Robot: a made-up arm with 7 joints.
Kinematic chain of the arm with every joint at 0, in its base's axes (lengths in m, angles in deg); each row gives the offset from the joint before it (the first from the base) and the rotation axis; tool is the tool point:
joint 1: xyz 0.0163 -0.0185 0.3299 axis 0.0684 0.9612 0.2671
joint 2: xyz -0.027 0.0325 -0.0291 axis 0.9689 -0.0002 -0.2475
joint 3: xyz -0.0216 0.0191 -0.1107 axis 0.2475 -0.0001 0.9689
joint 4: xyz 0.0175 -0.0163 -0.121 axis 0.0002 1 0
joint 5: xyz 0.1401 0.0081 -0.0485 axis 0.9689 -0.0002 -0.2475
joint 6: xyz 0.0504 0.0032 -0.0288 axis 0.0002 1 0
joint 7: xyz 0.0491 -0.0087 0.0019 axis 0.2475 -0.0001 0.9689
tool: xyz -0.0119 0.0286 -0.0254
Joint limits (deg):
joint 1: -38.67..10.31
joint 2: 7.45..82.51
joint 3: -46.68..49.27
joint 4: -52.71..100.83
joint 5: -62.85..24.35
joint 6: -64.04..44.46
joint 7: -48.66..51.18
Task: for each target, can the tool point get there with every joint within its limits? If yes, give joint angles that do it. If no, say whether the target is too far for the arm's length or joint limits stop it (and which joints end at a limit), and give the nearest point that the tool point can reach.
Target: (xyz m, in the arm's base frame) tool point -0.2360 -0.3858 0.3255
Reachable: no: joint limits stop it (at a limit: joint 1, joint 2, joint 3, joint 4, joint 5, joint 6, joint 7) | nearest point 0.0670 -0.1695 0.1646 | short by 0.406 m
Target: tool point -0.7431 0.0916 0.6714
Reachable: no: too far | nearest point -0.1238 0.4549 0.3129 | short by 0.803 m
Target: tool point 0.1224 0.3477 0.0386
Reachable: yes | joints 3.29 39.27 25.07 32.32 -10.97 -34.81 30.39
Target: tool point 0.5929 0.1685 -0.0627
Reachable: no: too far | nearest point 0.4099 0.1342 0.0165 | short by 0.202 m
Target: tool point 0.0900 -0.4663 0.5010
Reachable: no: joint limits stop it (at a limit: joint 1, joint 2, joint 3, joint 4, joint 5, joint 7) | nearest point 0.1462 -0.1871 0.2868 | short by 0.356 m
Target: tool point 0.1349 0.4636 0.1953
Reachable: yes | joints -26.60 71.01 30.96 80.56 -26.59 -20.47 10.75
